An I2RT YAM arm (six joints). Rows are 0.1 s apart.
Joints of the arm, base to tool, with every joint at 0 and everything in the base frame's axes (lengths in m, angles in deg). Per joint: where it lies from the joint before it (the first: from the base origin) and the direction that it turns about. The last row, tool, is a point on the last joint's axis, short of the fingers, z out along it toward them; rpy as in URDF.
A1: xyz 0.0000 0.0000 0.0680 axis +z
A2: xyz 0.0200 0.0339 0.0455 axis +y
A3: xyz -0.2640 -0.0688 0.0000 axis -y
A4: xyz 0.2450 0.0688 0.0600 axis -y
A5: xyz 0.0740 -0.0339 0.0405 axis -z
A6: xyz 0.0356 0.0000 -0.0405 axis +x
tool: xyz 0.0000 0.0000 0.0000 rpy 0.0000 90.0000 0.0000
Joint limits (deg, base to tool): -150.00..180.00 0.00..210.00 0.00..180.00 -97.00..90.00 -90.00..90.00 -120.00..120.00
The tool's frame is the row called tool.
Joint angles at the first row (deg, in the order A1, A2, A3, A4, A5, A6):
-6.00 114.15 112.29 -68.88 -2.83 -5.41
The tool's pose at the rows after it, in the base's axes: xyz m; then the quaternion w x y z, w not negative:
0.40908 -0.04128 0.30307 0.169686 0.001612 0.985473 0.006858
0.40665 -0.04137 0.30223 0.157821 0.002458 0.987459 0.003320
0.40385 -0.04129 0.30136 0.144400 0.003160 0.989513 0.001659
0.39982 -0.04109 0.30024 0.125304 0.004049 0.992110 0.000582
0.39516 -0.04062 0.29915 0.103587 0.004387 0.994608 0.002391
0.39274 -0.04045 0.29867 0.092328 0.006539 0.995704 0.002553
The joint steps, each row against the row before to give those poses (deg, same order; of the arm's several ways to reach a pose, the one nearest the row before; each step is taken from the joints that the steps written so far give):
0.00 0.00 0.00 0.11 0.09 0.07
0.00 0.00 0.00 -1.34 0.54 -0.03
0.00 0.00 0.00 -1.53 0.35 0.00
0.00 0.00 0.00 -2.18 0.35 0.03
0.00 0.00 0.00 -2.51 0.05 0.00
0.00 0.00 0.00 -1.29 0.13 0.21

